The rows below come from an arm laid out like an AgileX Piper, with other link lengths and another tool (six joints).
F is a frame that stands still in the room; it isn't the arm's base.
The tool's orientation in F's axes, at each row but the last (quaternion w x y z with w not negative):
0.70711, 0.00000, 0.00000, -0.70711
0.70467, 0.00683, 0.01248, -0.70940
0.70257, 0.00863, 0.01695, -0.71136
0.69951, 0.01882, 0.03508, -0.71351
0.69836, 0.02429, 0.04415, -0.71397
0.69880, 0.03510, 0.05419, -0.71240
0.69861, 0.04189, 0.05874, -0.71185
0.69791, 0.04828, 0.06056, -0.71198
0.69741, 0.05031, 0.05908, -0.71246
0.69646, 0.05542, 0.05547, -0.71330
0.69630, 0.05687, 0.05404, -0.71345
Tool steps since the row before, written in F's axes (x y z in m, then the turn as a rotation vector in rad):
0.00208, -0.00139, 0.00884, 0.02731, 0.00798, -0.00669
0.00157, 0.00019, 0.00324, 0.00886, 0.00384, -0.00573
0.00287, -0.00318, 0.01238, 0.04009, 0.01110, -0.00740
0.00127, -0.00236, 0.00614, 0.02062, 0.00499, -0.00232
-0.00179, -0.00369, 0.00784, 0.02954, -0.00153, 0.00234
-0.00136, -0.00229, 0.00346, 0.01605, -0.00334, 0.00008
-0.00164, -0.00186, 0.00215, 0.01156, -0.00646, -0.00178
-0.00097, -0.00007, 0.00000, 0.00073, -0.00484, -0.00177
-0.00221, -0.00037, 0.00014, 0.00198, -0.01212, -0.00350
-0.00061, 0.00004, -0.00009, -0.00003, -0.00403, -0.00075
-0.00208, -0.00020, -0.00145, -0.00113, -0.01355, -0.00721
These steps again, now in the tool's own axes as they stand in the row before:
0.00139, 0.00208, 0.00884, -0.00798, 0.02731, -0.00669
-0.00029, 0.00154, 0.00325, -0.00374, 0.00888, -0.00576
0.00269, 0.00276, 0.01252, -0.01133, 0.04004, -0.00733
0.00186, 0.00117, 0.00633, -0.00522, 0.02057, -0.00224
0.00296, -0.00194, 0.00811, 0.00061, 0.02948, 0.00327
0.00186, -0.00142, 0.00369, 0.00297, 0.01610, 0.00091
0.00157, -0.00166, 0.00236, 0.00641, 0.01171, -0.00058
0.00009, -0.00097, 0.00000, 0.00504, 0.00085, -0.00099
0.00039, -0.00220, 0.00017, 0.01247, 0.00227, -0.00157
-0.00001, -0.00061, -0.00009, 0.00410, 0.00007, -0.00011
0.00047, -0.00208, -0.00139, 0.01453, -0.00081, -0.00500

